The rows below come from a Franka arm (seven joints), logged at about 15 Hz.
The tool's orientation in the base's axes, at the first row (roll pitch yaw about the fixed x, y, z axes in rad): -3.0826 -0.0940 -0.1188
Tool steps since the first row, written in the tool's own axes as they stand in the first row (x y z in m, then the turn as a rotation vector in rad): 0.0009 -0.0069 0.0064 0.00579 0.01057 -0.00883; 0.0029 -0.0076 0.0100 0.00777 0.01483 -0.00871; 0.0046 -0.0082 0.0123 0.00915 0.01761 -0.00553; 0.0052 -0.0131 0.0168 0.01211 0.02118 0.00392; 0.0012 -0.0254 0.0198 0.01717 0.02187 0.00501; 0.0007 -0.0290 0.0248 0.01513 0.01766 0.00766; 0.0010 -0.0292 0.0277 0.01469 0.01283 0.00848
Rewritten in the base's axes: 0.0023 0.0070 -0.0059 0.00365 -0.01159 0.00870; 0.0047 0.0077 -0.0092 0.00514 -0.01604 0.00852; 0.0067 0.0082 -0.0113 0.00651 -0.01881 0.00532; 0.0083 0.0132 -0.0154 0.00997 -0.02225 -0.00400; 0.0060 0.0260 -0.0181 0.01501 -0.02348 -0.00465; 0.0064 0.0299 -0.0229 0.01373 -0.01894 -0.00723; 0.0071 0.0302 -0.0257 0.01392 -0.01406 -0.00780
